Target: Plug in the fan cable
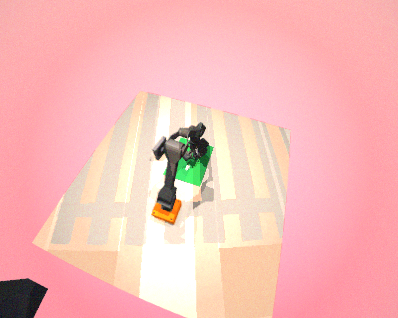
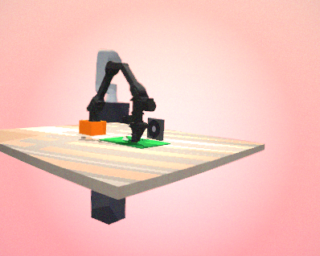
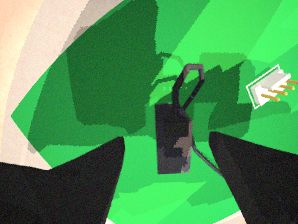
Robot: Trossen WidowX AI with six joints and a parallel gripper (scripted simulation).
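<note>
The green board lies 3 cm to the left of my gripper tip, 3 cm below it and 3 cm behind it. Round my gripper tip: black fan: 21 cm to the left, 4 cm above, 3 cm behind; white fan header: 9 cm behind, 2 cm to the left, 2 cm below; dark fan plug: 1 cm to the right, 1 cm behind, 1 cm above.
</note>
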